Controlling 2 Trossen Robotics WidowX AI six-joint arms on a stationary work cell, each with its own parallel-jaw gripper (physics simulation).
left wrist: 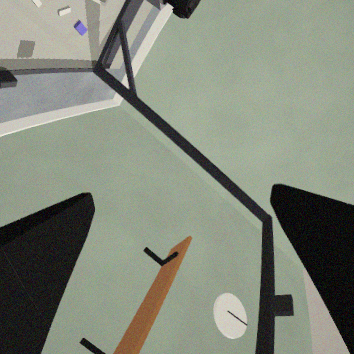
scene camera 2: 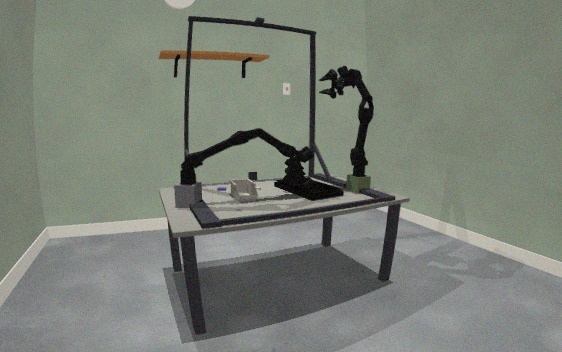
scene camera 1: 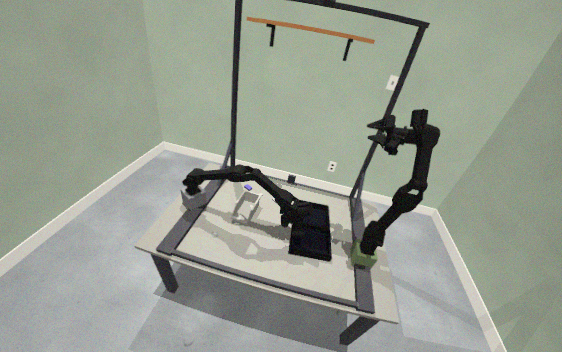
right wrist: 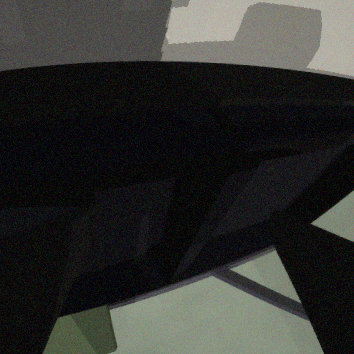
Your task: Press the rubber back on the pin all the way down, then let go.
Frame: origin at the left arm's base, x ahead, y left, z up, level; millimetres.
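Where they show: left gripper, between the fingertips: (left wrist: pixel 182 197) (scene camera 2: pixel 319 86) (scene camera 1: pixel 367 131); right gripper, between the fingertips: (scene camera 2: pixel 302 186) (scene camera 1: pixel 304 225) (right wrist: pixel 185 215); left arm's base, origin of its link: (scene camera 2: pixel 358 175) (scene camera 1: pixel 366 248); right arm's base, origin of its link: (scene camera 2: pixel 187 183) (scene camera 1: pixel 193 190).
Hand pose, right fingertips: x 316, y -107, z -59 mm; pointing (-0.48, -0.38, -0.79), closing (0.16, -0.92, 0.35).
Note:
Things, the pixels of their top centre, and the offset from my right fingertips. "pt": a spot on its surface instead.
- small purple block, centre of its top: (left wrist: pixel 81 28) (scene camera 2: pixel 221 187) (scene camera 1: pixel 248 186) dx +391, dy -214, dz -16 mm
- white open-sided holder, a spot on its surface: (scene camera 2: pixel 243 190) pt dx +305, dy -90, dz -12 mm
- flat black slab, centre of its top: (right wrist: pixel 190 255) (scene camera 2: pixel 307 184) (scene camera 1: pixel 312 224) dx -41, dy -11, dz +10 mm
- grey block, centre of its top: (scene camera 2: pixel 187 183) (scene camera 1: pixel 193 190) dx +626, dy +38, dz +76 mm
- green block, centre of its top: (scene camera 1: pixel 366 248) (scene camera 2: pixel 358 175) dx -316, dy +107, dz +59 mm
A small purple block (scene camera 1: pixel 248 187) (scene camera 2: pixel 221 188) (left wrist: pixel 81 27), which looks like the rubber, lies on the table behind a white open-sided holder (scene camera 1: pixel 246 206) (scene camera 2: pixel 243 190). I cannot make out the pin. My right gripper (scene camera 1: pixel 298 223) (scene camera 2: pixel 295 176) is open and empty, low over the left edge of a flat black slab (scene camera 1: pixel 314 241) (scene camera 2: pixel 318 190) (right wrist: pixel 175 105). The slab fills most of the right wrist view. My left gripper (scene camera 1: pixel 379 132) (scene camera 2: pixel 326 84) (left wrist: pixel 182 197) is open and empty, raised high above the table's right side and facing the wall.
A dark frame (scene camera 1: pixel 235 87) (scene camera 2: pixel 312 105) stands around the table (scene camera 1: pixel 279 276) (scene camera 2: pixel 245 218). The arm bases are a grey block (scene camera 1: pixel 192 200) (scene camera 2: pixel 186 195) and a green block (scene camera 1: pixel 363 259) (scene camera 2: pixel 358 183). An orange shelf (scene camera 1: pixel 311 29) (scene camera 2: pixel 210 55) (left wrist: pixel 151 302) hangs on the wall.

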